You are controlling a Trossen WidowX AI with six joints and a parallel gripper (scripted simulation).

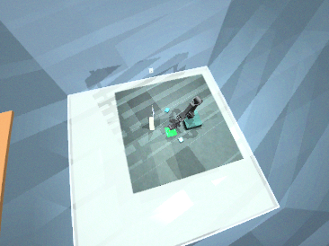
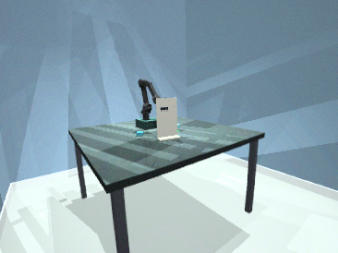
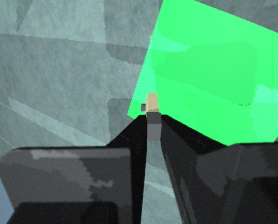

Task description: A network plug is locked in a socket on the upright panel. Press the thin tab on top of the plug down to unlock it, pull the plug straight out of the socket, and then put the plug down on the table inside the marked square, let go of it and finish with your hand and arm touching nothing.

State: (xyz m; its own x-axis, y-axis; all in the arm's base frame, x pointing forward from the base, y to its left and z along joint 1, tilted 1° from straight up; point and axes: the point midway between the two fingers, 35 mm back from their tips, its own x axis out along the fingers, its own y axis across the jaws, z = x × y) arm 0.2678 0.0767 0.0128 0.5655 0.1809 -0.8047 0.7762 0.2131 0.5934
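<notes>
The green marked square lies 1 cm behind my gripper tip and 6 cm below it. Also, from my gripper tip: upright panel 16 cm ahead, 18 cm to the right, 8 cm above; then pale yellow network plug 1 cm ahead.
</notes>
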